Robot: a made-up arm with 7 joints. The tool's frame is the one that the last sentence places.
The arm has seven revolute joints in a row. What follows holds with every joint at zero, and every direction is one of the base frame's. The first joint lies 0.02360 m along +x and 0.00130 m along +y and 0.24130 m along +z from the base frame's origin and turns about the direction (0, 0.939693, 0.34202), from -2.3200 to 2.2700 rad. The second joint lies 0.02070 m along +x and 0.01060 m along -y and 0.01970 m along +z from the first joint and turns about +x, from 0.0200 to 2.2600 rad. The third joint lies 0.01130 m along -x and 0.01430 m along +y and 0.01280 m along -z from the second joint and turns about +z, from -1.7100 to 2.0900 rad. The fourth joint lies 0.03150 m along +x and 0.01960 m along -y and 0.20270 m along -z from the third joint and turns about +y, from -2.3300 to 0.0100 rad. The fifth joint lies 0.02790 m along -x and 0.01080 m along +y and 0.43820 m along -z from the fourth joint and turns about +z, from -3.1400 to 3.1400 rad. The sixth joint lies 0.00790 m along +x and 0.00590 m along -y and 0.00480 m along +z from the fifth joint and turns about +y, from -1.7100 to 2.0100 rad. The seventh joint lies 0.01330 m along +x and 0.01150 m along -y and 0.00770 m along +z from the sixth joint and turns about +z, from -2.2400 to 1.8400 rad. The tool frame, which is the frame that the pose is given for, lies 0.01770 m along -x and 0.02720 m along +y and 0.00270 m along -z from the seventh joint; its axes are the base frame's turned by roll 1.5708, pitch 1.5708 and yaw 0.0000 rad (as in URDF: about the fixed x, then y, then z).
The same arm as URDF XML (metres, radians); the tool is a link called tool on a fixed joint. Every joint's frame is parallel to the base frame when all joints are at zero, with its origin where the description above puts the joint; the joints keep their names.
<robot name="arm">
<link name="base"/>
<link name="link1"/>
<link name="link2"/>
<link name="link3"/>
<link name="link4"/>
<link name="link5"/>
<link name="link6"/>
<link name="link7"/>
<link name="tool"/>
<joint name="joint 1" type="revolute"><parent link="base"/><child link="link1"/><origin xyz="0.0236 0.0013 0.2413"/><axis xyz="0 0.9397 0.342"/><limit lower="-2.32" upper="2.27"/></joint>
<joint name="joint 2" type="revolute"><parent link="link1"/><child link="link2"/><origin xyz="0.0207 -0.0106 0.0197"/><axis xyz="1 0 0"/><limit lower="0.02" upper="2.26"/></joint>
<joint name="joint 3" type="revolute"><parent link="link2"/><child link="link3"/><origin xyz="-0.0113 0.0143 -0.0128"/><axis xyz="0 0 1"/><limit lower="-1.71" upper="2.09"/></joint>
<joint name="joint 4" type="revolute"><parent link="link3"/><child link="link4"/><origin xyz="0.0315 -0.0196 -0.2027"/><axis xyz="0 1 0"/><limit lower="-2.33" upper="0.01"/></joint>
<joint name="joint 5" type="revolute"><parent link="link4"/><child link="link5"/><origin xyz="-0.0279 0.0108 -0.4382"/><axis xyz="0 0 1"/><limit lower="-3.14" upper="3.14"/></joint>
<joint name="joint 6" type="revolute"><parent link="link5"/><child link="link6"/><origin xyz="0.0079 -0.0059 0.0048"/><axis xyz="0 1 0"/><limit lower="-1.71" upper="2.01"/></joint>
<joint name="joint 7" type="revolute"><parent link="link6"/><child link="link7"/><origin xyz="0.0133 -0.0115 0.0077"/><axis xyz="0 0 1"/><limit lower="-2.24" upper="1.84"/></joint>
<joint name="tool_joint" type="fixed"><parent link="link7"/><child link="tool"/><origin xyz="-0.0177 0.0272 -0.0027" rpy="1.5708 1.5708 0"/></joint>
</robot>

